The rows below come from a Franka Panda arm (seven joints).
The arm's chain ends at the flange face. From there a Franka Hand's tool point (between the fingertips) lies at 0.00 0.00 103.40 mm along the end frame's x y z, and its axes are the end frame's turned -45 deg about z.
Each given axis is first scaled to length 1.
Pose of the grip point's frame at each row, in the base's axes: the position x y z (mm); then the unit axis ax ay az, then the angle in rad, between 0 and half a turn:
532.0 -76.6 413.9 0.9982 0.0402 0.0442 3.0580
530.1 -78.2 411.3 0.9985 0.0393 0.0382 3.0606
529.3 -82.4 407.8 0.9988 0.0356 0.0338 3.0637
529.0 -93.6 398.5 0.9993 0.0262 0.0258 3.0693
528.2 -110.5 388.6 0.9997 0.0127 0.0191 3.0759
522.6 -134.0 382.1 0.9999 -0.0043 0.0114 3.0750
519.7 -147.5 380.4 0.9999 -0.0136 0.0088 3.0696
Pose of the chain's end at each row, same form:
522.5 -68.3 516.5 0.9370 -0.3446 0.0568 3.0982
521.9 -70.2 514.1 0.9370 -0.3456 0.0508 3.0960
522.0 -74.6 510.7 0.9359 -0.3492 0.0461 3.0955
523.5 -86.3 501.5 0.9329 -0.3581 0.0377 3.0945
524.2 -103.8 491.7 0.9282 -0.3707 0.0302 3.0955
520.3 -127.1 485.2 0.9220 -0.3865 0.0233 3.0888
518.0 -140.0 483.5 0.9184 -0.3951 0.0219 3.0818

